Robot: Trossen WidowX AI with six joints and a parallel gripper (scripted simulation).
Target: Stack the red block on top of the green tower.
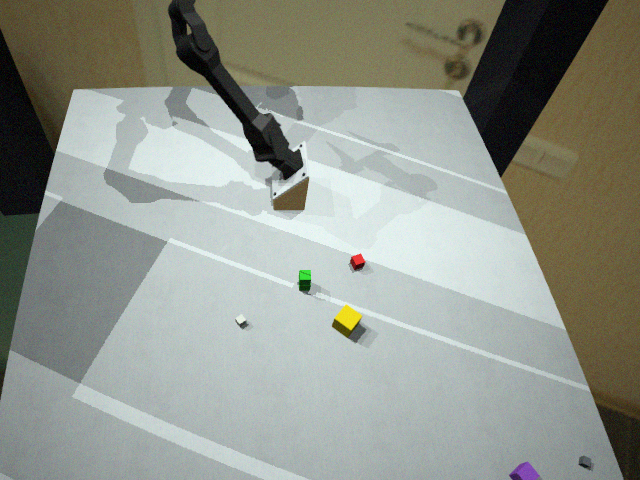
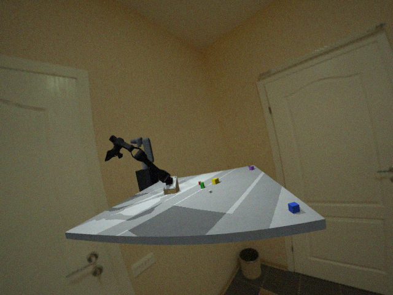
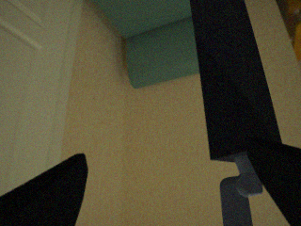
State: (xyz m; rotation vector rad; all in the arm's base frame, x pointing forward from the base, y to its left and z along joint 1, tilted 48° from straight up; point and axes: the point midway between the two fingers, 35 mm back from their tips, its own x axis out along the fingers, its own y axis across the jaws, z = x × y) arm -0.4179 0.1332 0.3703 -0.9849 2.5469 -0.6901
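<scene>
My gripper tip is now 71 cm short of the red block, 33 cm to the right of it and 38 cm above it. The rest, counted from my gripper tip: yellow cube (87 cm ahead, 27 cm to the left, 37 cm below); blue cube (123 cm ahead, 39 cm to the right, 38 cm below); tiny white cube (84 cm ahead, 4 cm to the left, 38 cm below).
</scene>
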